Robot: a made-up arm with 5 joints. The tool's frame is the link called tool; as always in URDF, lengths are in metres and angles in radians. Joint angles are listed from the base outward.
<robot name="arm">
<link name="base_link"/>
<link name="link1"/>
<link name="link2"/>
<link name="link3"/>
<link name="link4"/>
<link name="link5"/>
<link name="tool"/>
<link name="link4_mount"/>
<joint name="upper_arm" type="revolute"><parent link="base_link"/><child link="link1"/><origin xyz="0.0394 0.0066 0.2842" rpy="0 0 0"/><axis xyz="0 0 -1"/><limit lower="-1.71" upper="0.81"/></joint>
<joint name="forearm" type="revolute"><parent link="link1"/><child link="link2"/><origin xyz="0.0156 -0.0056 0.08" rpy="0 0 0"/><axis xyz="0 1 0"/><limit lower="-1.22" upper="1.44"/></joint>
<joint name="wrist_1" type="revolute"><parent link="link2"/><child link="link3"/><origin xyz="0.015 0.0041 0.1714" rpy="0 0 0"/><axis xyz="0 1 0"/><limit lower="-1.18" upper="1.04"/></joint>
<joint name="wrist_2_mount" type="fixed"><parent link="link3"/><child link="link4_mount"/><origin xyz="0.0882 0.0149 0.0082" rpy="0 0 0"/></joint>
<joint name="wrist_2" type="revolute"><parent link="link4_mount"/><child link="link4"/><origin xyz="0.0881 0.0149 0.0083" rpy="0 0 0"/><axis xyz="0 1 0"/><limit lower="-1.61" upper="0.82"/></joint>
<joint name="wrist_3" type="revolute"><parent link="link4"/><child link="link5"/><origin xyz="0.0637 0.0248 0.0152" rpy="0 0 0"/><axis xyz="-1 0 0"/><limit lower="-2.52" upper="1.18"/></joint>
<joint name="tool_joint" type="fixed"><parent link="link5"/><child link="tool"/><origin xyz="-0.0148 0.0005 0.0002" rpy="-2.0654 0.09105 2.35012"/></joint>
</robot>
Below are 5 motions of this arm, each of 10 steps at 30 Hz.
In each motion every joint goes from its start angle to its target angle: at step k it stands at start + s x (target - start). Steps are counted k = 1, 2, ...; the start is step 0. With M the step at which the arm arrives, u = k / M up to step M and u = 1 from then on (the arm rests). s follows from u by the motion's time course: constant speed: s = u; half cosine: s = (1 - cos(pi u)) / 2; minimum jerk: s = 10 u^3 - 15 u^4 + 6 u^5.
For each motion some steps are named. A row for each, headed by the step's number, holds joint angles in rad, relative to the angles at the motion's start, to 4 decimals.
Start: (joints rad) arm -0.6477 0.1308 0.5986 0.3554 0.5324
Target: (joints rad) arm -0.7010 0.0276 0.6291 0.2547 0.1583
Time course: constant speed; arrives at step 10
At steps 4, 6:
4: -0.0213 -0.0413 0.0122 -0.0403 -0.1496
6: -0.0320 -0.0619 0.0183 -0.0604 -0.2245

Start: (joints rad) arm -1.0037 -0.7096 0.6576 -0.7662 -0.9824
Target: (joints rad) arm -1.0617 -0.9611 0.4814 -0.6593 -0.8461
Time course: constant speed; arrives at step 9
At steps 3, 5, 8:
3: -0.0193 -0.0838 -0.0587 0.0356 0.0454
5: -0.0322 -0.1397 -0.0979 0.0594 0.0757
8: -0.0516 -0.2236 -0.1566 0.0950 0.1212

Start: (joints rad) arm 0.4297 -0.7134 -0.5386 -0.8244 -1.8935
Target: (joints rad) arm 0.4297 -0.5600 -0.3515 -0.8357 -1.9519
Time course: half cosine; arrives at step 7
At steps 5, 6, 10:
5: 0.0000 0.1245 0.1519 -0.0092 -0.0474
6: 0.0000 0.1458 0.1778 -0.0107 -0.0555
10: 0.0000 0.1534 0.1871 -0.0113 -0.0584

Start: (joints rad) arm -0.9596 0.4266 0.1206 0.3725 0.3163
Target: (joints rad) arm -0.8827 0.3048 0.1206 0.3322 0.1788
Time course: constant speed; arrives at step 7
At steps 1, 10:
1: 0.0110 -0.0174 0.0000 -0.0058 -0.0196
10: 0.0769 -0.1218 0.0000 -0.0403 -0.1375

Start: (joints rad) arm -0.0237 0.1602 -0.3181 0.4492 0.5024
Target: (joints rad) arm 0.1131 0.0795 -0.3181 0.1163 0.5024
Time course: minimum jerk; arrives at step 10
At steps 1, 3, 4, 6, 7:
1: 0.0012 -0.0007 0.0000 -0.0028 0.0000
3: 0.0223 -0.0132 0.0000 -0.0543 0.0000
4: 0.0434 -0.0256 0.0000 -0.1057 0.0000
6: 0.0934 -0.0551 0.0000 -0.2272 0.0000
7: 0.1145 -0.0675 0.0000 -0.2786 0.0000

